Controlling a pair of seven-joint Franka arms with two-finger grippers.
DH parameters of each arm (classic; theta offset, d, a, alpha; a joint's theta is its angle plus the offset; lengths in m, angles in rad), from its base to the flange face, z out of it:
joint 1: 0 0.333 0 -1.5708
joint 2: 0 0 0 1.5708
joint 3: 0 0.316 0.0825 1.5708
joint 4: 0 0 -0.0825 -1.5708
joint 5: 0 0.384 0 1.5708
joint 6: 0 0 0.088 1.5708
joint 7: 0 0.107 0 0
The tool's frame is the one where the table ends.
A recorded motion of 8 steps. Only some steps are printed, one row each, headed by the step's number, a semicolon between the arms.
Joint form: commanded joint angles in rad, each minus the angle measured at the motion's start. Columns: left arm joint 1, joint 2, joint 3, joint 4, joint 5, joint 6, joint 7; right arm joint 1, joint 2, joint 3, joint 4, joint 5, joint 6, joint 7.
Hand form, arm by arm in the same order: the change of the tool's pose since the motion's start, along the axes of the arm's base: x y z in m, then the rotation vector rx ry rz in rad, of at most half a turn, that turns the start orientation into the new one. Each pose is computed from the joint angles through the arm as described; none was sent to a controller.
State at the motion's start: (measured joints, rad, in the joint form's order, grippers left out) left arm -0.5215 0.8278 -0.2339 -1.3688 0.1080 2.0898 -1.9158; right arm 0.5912 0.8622 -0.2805 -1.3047 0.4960 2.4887 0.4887
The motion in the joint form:
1: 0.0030 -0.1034 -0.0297 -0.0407 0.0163 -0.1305 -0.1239; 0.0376 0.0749 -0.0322 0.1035 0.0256 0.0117 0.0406
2: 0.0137 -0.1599 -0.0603 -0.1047 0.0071 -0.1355 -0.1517; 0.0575 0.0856 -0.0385 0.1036 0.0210 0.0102 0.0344
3: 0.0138 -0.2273 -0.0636 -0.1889 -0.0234 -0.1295 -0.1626; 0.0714 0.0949 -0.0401 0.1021 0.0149 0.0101 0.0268
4: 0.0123 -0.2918 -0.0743 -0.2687 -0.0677 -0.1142 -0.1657; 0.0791 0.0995 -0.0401 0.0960 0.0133 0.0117 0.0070
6: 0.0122 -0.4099 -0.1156 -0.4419 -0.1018 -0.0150 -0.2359; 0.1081 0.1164 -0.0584 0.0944 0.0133 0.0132 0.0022
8: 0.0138 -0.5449 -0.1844 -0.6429 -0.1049 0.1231 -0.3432; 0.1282 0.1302 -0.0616 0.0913 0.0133 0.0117 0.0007
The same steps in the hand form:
1: -0.0226 -0.0008 0.0483 0.0725 0.0320 0.0790; 0.0070 0.0276 -0.0028 0.0138 -0.0404 -0.0114
2: -0.0425 -0.0031 0.0619 0.0729 0.0474 0.0861; 0.0012 0.0387 -0.0103 -0.0023 -0.0361 0.0133
3: -0.0621 0.0021 0.0715 0.0759 0.0653 0.0956; -0.0038 0.0472 -0.0180 -0.0168 -0.0314 0.0363
4: -0.0847 0.0030 0.0813 0.0605 0.0873 0.0993; -0.0074 0.0512 -0.0242 -0.0292 -0.0291 0.0614
6: -0.1328 0.0016 0.0909 0.0317 0.0679 0.1372; -0.0143 0.0621 -0.0351 -0.0531 -0.0263 0.0842
8: -0.1952 0.0014 0.0978 0.0025 0.0071 0.1736; -0.0223 0.0731 -0.0468 -0.0656 -0.0138 0.1037

